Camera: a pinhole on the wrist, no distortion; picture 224 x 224 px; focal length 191.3 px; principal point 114.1 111.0 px. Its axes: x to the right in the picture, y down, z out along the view. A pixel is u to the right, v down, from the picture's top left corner.
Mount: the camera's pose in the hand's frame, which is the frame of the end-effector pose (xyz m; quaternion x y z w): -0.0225 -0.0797 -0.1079 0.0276 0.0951 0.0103 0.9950
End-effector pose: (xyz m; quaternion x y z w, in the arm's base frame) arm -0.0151 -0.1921 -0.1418 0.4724 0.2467 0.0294 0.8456
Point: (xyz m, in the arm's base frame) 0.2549 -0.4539 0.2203
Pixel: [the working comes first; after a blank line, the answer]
In the camera's frame: -0.0608 0.3117 0.5718

94 215
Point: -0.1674 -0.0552 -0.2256
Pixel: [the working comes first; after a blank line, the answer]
In the camera's frame: -0.0179 0.0538 -0.1121

behind the camera
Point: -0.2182 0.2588 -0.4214
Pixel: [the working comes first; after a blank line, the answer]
In the camera's frame: 0.1673 0.0365 -0.4360

behind the camera
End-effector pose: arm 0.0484 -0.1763 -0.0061 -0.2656 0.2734 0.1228 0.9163
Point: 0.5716 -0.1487 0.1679
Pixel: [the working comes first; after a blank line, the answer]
In the camera's frame: 0.2551 -0.1423 0.5415

204 61
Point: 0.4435 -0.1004 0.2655
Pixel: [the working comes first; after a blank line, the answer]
In the camera's frame: 0.0951 -0.0912 0.5487

147 79
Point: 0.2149 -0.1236 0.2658
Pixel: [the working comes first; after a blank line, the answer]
In the camera's frame: -0.0682 -0.0295 0.3992

81 97
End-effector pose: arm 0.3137 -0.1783 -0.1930 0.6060 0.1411 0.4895 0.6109
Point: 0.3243 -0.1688 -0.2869
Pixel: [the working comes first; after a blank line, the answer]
In the camera's frame: -0.0216 -0.0042 0.0870

67 102
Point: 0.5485 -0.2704 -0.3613
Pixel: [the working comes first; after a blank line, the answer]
In the camera's frame: -0.0675 -0.1310 0.3059

72 29
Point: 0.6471 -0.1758 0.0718
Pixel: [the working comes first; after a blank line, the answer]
In the camera's frame: 0.2156 0.1886 0.4604

204 189
